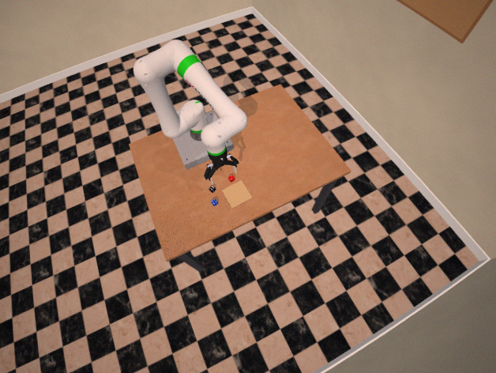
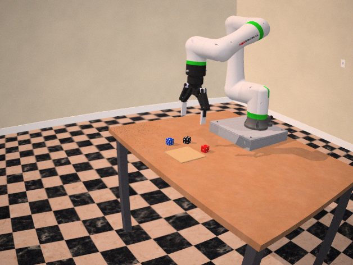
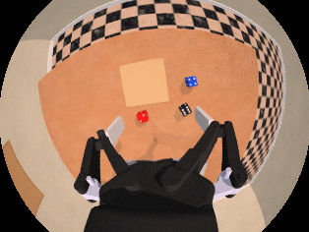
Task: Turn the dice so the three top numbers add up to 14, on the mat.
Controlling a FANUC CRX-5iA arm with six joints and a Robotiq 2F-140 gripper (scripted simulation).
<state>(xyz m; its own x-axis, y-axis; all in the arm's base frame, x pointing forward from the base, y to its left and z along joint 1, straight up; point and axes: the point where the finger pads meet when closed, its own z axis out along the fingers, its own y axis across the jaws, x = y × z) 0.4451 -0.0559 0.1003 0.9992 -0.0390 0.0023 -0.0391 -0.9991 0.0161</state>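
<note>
Right now my hand is 15 cm above the blue die, 11 cm to the left of it and 5 cm short of it. The rest, counted from my hand: tan mat: 16 cm below, 7 cm ahead, 3 cm to the left; then black die: 15 cm below, 8 cm to the right, 4 cm behind; then red die: 15 cm below, 6 cm to the left, 4 cm behind.
</note>
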